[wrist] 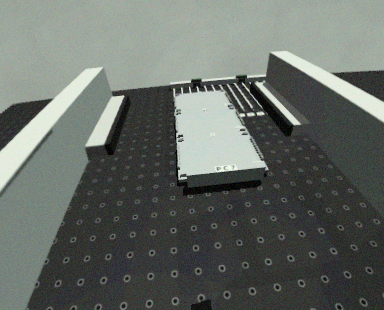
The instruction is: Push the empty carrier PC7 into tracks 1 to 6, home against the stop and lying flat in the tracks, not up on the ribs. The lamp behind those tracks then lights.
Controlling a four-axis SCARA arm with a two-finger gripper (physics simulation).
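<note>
The pale flat carrier PC7 (210, 131) lies ahead, its labelled near end toward me. Its far part is among the tracks, with short lengths of rib (197, 90) showing between its far edge and the stop (219, 82). Whether it lies flat or on the ribs I cannot tell. The lamp (196, 81) behind this stretch looks dark. My gripper (189, 77) is shut as far as it goes, with a gap between its two fingers and nothing held. The fingers frame the carrier from left and right in the view, nearer to me than it is.
More ribs (243, 97) run to the right of the carrier, with small pale blocks (251, 114) at their near ends. A second dark lamp (241, 78) stands on the stop. The dark board (220, 227) has rows of ringed holes.
</note>
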